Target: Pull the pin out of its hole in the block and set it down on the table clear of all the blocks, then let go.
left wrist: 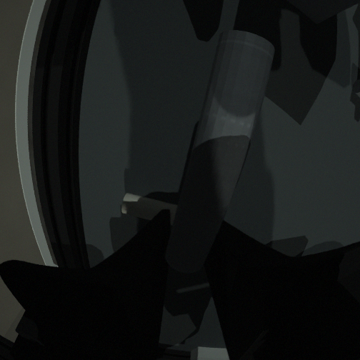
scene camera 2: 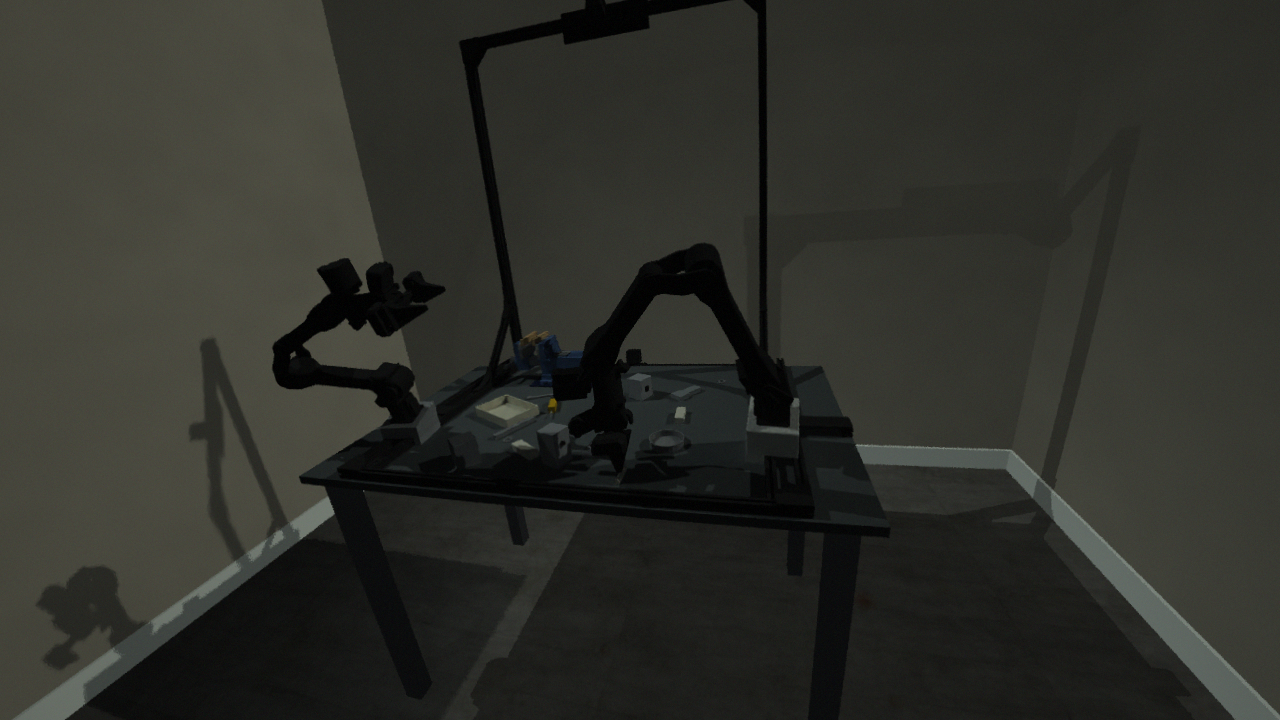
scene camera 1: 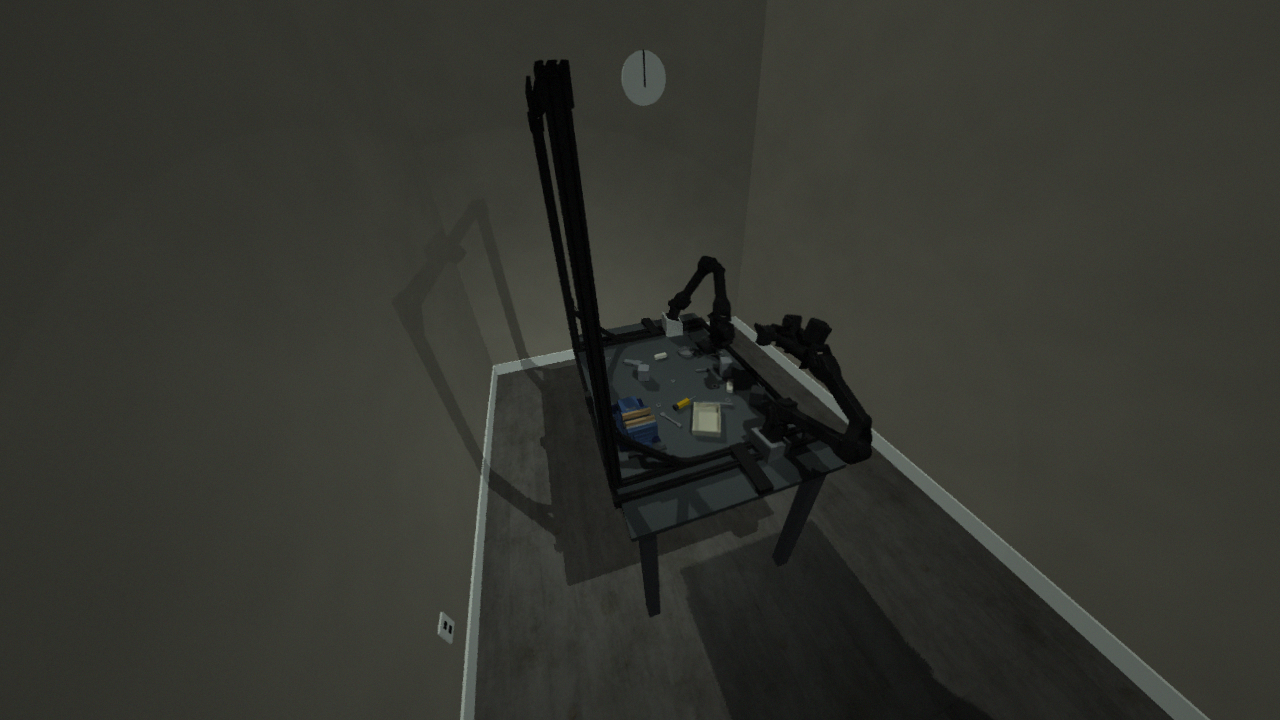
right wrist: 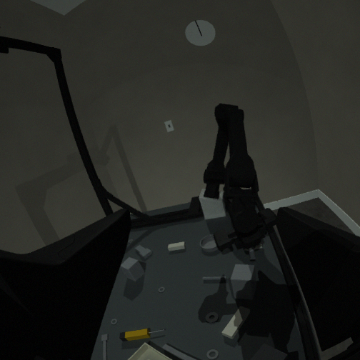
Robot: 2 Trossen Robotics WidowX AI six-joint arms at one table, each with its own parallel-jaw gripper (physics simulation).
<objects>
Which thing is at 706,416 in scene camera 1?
A cream tray.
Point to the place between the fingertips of my right gripper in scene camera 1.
763,324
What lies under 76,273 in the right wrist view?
My right gripper.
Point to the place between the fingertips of my right gripper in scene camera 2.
At 436,297
</objects>
